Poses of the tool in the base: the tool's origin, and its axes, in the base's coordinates. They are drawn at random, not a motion.
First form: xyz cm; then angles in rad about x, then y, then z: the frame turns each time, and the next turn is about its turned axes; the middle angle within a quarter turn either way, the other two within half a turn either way.
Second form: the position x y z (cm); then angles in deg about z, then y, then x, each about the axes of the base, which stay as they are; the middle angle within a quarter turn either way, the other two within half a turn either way. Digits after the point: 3 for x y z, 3 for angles.
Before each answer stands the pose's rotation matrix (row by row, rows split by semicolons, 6 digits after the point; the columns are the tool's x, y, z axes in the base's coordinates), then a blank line. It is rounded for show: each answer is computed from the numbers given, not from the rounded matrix.
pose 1, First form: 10.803, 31.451, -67.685, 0.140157, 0.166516, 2.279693
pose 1, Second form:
-0.641992 -0.748581 0.165748; 0.736563 -0.662189 -0.137766; 0.212886 0.033639 0.976498

10.803, 31.451, -67.685, 130.617, 9.541, 8.030
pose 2, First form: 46.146, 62.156, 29.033, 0.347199, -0.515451, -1.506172
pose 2, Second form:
0.056189 0.868254 -0.492927; -0.949198 -0.106650 -0.296055; -0.309622 0.484521 0.818153

46.146, 62.156, 29.033, -86.297, -29.533, 19.893
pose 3, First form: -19.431, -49.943, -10.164, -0.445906, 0.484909, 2.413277
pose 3, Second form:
-0.660262 -0.588880 0.466128; 0.750558 -0.539516 0.381557; 0.026792 0.601783 0.798210

-19.431, -49.943, -10.164, 138.271, 27.783, -25.549
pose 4, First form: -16.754, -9.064, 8.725, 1.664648, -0.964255, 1.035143
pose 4, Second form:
0.290945 -0.490188 -0.821624; -0.498102 0.655603 -0.567521; 0.816851 0.574370 -0.053420

-16.754, -9.064, 8.725, 59.309, -55.248, 95.377
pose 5, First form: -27.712, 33.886, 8.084, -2.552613, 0.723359, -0.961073
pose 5, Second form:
0.429244 0.614516 0.661906; 0.471117 -0.777596 0.416405; 0.770583 0.133096 -0.623287

-27.712, 33.886, 8.084, -55.065, 41.445, -146.254
